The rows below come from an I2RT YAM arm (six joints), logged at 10 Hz.
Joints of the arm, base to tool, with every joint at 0 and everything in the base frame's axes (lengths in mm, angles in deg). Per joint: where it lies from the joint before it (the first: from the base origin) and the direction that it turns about. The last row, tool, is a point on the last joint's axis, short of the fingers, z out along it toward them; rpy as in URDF.
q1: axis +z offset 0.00 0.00 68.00
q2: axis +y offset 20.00 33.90 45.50
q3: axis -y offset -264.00 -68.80 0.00
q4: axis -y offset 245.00 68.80 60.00
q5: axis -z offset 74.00 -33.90 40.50
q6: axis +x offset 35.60 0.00 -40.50
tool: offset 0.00 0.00 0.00 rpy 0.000 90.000 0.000
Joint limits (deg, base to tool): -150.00..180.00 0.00..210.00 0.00..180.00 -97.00..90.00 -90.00..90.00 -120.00..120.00
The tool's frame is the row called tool.
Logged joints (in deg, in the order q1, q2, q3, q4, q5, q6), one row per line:
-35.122, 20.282, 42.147, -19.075, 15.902, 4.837
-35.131, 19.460, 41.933, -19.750, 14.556, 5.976
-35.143, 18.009, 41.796, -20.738, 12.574, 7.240
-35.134, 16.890, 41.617, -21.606, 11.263, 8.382
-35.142, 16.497, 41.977, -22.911, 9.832, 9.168
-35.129, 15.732, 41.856, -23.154, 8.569, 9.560
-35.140, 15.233, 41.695, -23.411, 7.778, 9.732
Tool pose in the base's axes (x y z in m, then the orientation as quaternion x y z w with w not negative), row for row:
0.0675, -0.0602, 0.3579, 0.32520, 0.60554, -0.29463, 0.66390
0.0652, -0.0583, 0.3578, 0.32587, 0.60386, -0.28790, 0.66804
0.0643, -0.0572, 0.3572, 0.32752, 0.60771, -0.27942, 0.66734
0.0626, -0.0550, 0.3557, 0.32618, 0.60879, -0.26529, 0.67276
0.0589, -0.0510, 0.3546, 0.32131, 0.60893, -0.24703, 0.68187
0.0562, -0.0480, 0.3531, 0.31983, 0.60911, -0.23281, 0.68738
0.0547, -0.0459, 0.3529, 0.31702, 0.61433, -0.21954, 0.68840
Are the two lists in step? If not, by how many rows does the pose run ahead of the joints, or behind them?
The pose runs 2 rows behind the joints: the pose in row i belongs to the joints in row i - 2.
